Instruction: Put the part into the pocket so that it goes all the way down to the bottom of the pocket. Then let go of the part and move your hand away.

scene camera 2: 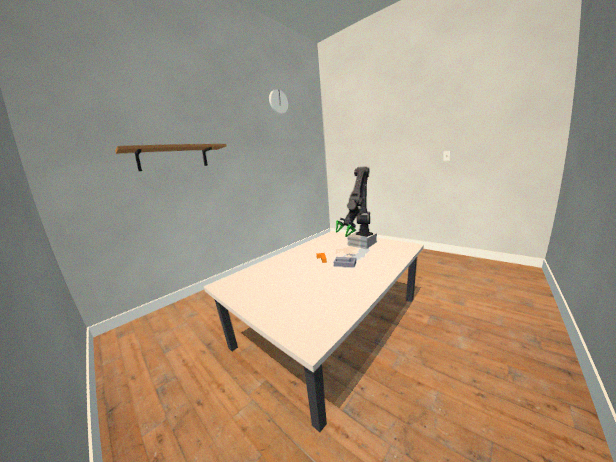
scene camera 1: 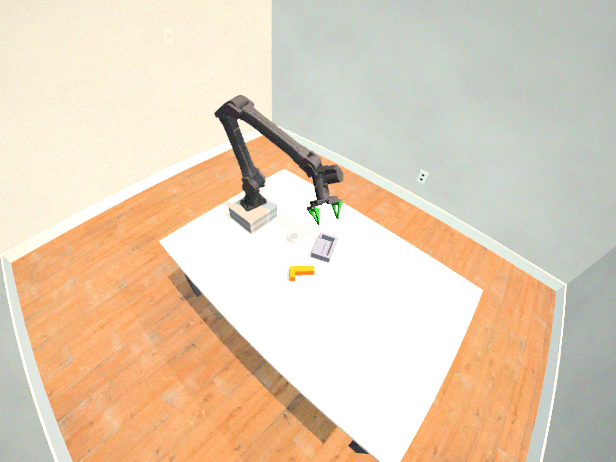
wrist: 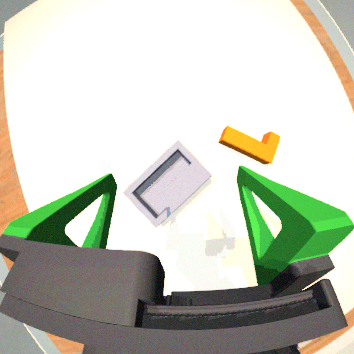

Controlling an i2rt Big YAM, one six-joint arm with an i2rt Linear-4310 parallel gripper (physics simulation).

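Places are measured from the arm's base along level axes (x ahead, y left, z up), in metres.
Pixels of known places: gripper, between the fingertips: (scene camera 2: 340, 234) (scene camera 1: 328, 221) (wrist: 173, 175); arm's base, origin of its link: (scene camera 2: 364, 234) (scene camera 1: 253, 202).
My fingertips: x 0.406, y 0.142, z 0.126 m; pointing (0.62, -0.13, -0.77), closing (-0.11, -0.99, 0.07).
Observation:
Ahead of a thing's pixels: the offset from my fingertips to its top centre. Level surfaces: height alone.
The part is an orange L-shaped block @(dx +0.047, dy -0.158, dz -0.178 m) (scene camera 1: 302, 270) (scene camera 2: 322, 258) (wrist: 252, 146). It lies flat on the table, apart from the pocket block. The grey-lilac block with the recessed pocket @(dx -0.012, dy +0.019, dz -0.172 m) (scene camera 1: 319, 257) (scene camera 2: 345, 264) (wrist: 199, 176) stands on the table beside it; no part lies in its pocket. My gripper (scene camera 1: 328, 221) (scene camera 2: 343, 233) (wrist: 173, 175) has green fingers and is open with nothing between them. It hangs in the air above the table, on the arm-base side of the pocket block. In the wrist view the pocket block shows between the fingertips and the orange part beyond the right fingertip.
The black arm stands on a grey base block (scene camera 1: 252, 220) (scene camera 2: 362, 241) at one end of the white table @(dz -0.208 m) (scene camera 1: 380, 320) (scene camera 2: 280, 295). A wall shelf (scene camera 2: 172, 148) and a round clock (scene camera 2: 278, 101) are on the wall, away from the arm.

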